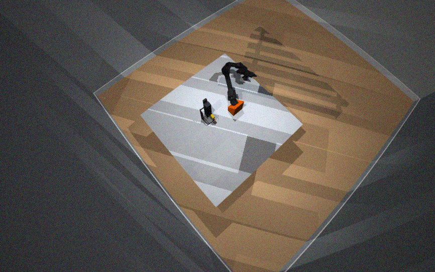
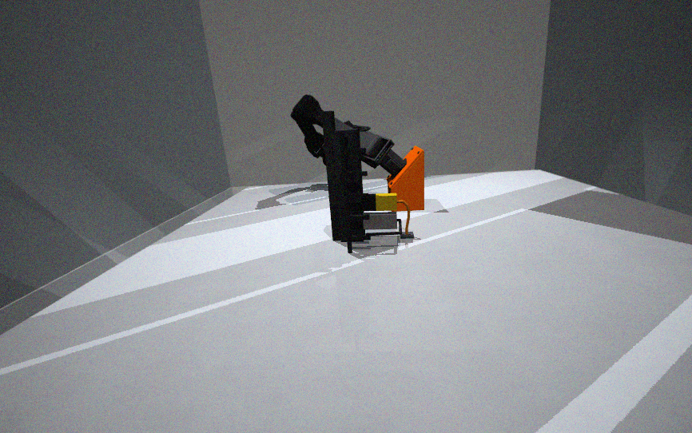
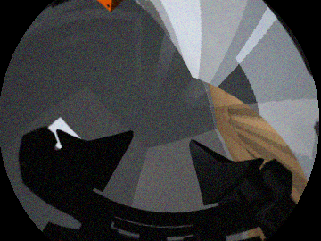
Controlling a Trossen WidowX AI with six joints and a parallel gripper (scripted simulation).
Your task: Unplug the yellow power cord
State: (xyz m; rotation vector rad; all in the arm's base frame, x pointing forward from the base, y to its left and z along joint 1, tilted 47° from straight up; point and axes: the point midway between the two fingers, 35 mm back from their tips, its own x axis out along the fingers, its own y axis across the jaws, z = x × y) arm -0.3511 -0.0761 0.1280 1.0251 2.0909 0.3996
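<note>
Right now the yellow plug is 64 cm ahead of my gripper tip, 7 cm to the left of it and 10 cm below it.
</note>
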